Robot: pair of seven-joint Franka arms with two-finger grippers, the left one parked.
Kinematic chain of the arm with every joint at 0, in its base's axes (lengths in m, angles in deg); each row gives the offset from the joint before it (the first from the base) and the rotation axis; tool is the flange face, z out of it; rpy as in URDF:
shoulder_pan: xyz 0 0 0.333 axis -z
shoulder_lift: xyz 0 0 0 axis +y
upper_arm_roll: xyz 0 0 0.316 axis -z
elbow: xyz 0.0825 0 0 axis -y
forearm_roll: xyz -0.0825 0 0.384 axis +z
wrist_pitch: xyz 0 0 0 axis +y
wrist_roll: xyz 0.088 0 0 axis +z
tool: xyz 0 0 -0.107 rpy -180 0 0
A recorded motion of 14 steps. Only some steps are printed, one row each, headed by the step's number.
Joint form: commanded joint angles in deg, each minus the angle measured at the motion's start. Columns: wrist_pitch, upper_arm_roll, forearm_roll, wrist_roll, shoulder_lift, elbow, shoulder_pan.
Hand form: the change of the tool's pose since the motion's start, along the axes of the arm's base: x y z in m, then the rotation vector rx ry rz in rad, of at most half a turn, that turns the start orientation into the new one. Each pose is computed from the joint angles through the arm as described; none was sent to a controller.
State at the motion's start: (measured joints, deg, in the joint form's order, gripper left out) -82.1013 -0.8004 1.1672 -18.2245 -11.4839 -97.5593 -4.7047
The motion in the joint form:
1: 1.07 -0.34 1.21 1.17 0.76 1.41 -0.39
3: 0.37 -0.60 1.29 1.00 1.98 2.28 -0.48
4: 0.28 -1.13 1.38 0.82 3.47 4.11 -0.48
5: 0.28 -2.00 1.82 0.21 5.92 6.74 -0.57
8: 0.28 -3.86 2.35 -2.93 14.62 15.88 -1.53
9: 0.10 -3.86 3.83 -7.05 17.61 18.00 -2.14
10: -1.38 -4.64 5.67 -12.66 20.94 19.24 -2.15
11: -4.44 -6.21 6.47 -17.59 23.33 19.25 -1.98
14: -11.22 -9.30 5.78 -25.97 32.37 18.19 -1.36
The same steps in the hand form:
1: 0.0013 0.0091 0.0035 0.0208 0.0090 0.0351
3: 0.0091 0.0132 0.0011 0.0222 0.0031 0.0380
4: 0.0171 0.0191 0.0031 0.0236 -0.0041 0.0443
5: 0.0294 0.0302 0.0026 0.0309 -0.0058 0.0512
8: 0.0725 0.0621 -0.0051 0.0467 -0.0086 0.0467
9: 0.0870 0.0728 -0.0170 0.0688 0.0118 -0.0132
10: 0.1046 0.0860 -0.0382 0.0962 0.0368 -0.0987
11: 0.1183 0.1023 -0.0582 0.1145 0.0387 -0.1671
14: 0.1583 0.1285 -0.1555 0.1008 0.1116 -0.2925

